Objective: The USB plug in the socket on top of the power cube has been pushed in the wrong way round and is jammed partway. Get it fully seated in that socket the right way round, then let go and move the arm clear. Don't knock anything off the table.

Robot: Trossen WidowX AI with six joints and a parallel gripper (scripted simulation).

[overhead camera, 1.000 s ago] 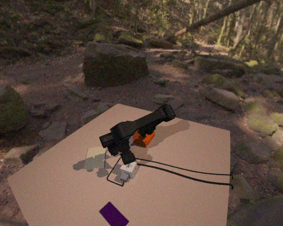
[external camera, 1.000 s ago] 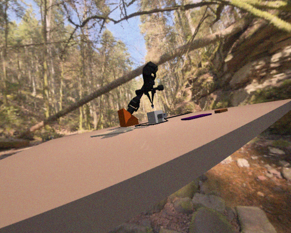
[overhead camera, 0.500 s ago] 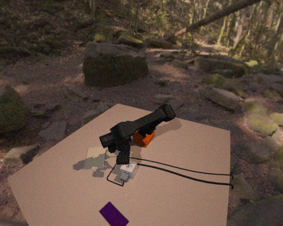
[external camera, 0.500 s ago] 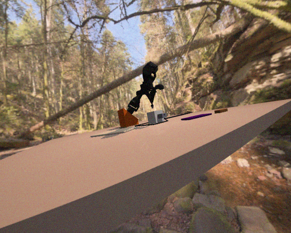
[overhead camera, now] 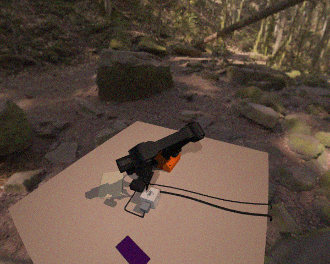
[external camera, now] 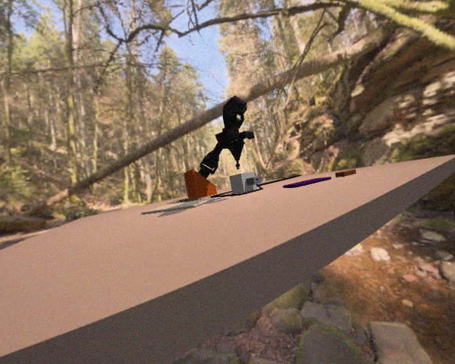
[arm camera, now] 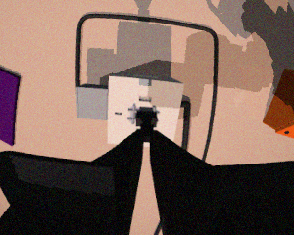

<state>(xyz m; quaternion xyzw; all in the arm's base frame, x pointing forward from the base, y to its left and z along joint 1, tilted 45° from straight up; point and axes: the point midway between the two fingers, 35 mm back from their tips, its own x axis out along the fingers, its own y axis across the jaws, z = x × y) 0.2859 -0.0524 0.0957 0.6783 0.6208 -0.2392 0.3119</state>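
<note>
My gripper tip is 2 cm above the dark USB plug. The rest, counted from my gripper tip: small brown block 34 cm ahead, 19 cm to the left, 13 cm below; then purple card 27 cm ahead, 13 cm below, 5 cm to the left; then pale sheet 29 cm to the right, 13 cm below, 1 cm behind.
</note>
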